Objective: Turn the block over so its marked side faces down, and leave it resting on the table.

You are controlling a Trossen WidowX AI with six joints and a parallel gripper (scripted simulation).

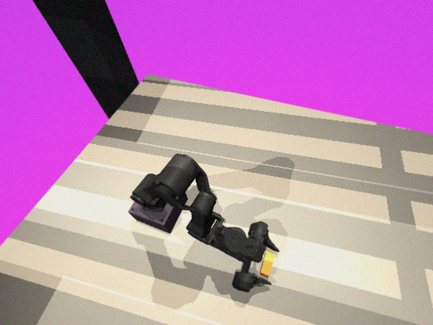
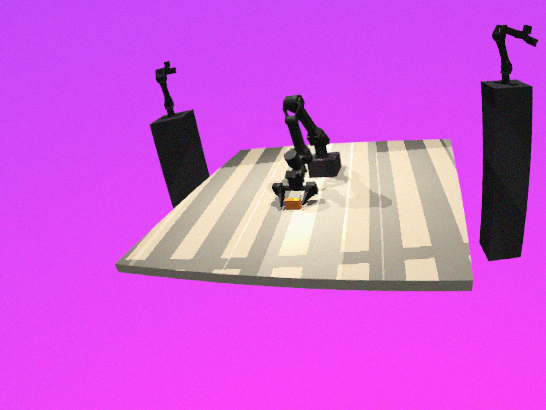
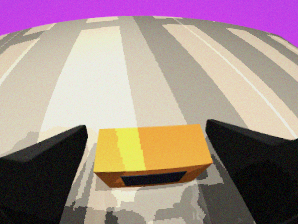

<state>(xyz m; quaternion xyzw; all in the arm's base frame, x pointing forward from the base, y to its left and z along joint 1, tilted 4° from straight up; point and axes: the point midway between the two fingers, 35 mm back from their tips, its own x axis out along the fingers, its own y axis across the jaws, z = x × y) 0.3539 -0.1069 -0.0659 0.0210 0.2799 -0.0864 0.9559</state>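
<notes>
Right now my gripper tip is 3 cm past the block.
</notes>
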